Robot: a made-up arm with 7 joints. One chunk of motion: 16 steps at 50 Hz.
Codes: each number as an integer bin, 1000 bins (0 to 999) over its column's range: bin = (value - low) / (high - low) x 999, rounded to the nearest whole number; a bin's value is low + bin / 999 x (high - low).
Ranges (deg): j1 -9..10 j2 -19..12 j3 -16..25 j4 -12..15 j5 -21..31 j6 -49..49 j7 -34..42
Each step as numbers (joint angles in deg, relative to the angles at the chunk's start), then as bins.
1 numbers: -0.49 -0.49 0.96 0.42 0.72 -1.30 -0.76
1 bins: 447 596 413 460 417 486 437
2 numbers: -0.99 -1.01 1.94 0.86 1.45 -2.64 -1.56
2 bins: 421 580 437 476 431 473 426
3 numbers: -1.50 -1.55 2.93 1.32 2.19 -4.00 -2.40
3 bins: 394 562 461 493 446 459 415
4 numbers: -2.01 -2.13 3.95 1.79 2.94 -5.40 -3.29
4 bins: 368 544 486 510 460 444 404
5 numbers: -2.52 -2.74 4.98 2.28 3.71 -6.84 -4.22
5 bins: 341 524 511 528 475 430 391
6 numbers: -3.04 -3.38 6.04 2.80 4.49 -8.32 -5.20
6 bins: 313 503 537 548 490 415 379
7 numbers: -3.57 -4.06 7.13 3.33 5.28 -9.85 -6.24
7 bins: 286 481 564 567 505 399 365
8 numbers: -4.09 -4.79 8.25 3.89 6.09 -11.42 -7.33
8 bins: 258 458 591 588 520 383 351
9 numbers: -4.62 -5.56 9.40 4.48 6.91 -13.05 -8.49
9 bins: 230 433 619 610 536 366 335
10 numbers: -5.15 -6.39 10.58 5.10 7.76 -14.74 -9.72
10 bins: 202 406 648 633 553 349 319
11 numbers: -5.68 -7.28 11.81 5.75 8.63 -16.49 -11.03
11 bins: 175 378 678 657 569 331 302
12 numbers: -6.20 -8.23 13.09 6.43 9.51 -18.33 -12.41
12 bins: 147 347 709 682 586 313 284
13 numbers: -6.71 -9.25 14.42 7.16 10.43 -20.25 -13.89
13 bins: 120 314 741 709 604 293 264
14 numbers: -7.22 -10.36 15.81 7.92 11.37 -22.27 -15.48
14 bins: 94 278 775 737 622 272 243
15 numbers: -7.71 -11.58 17.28 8.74 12.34 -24.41 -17.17
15 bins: 68 239 811 767 641 251 221
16 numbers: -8.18 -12.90 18.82 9.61 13.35 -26.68 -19.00
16 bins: 43 197 848 800 660 228 197
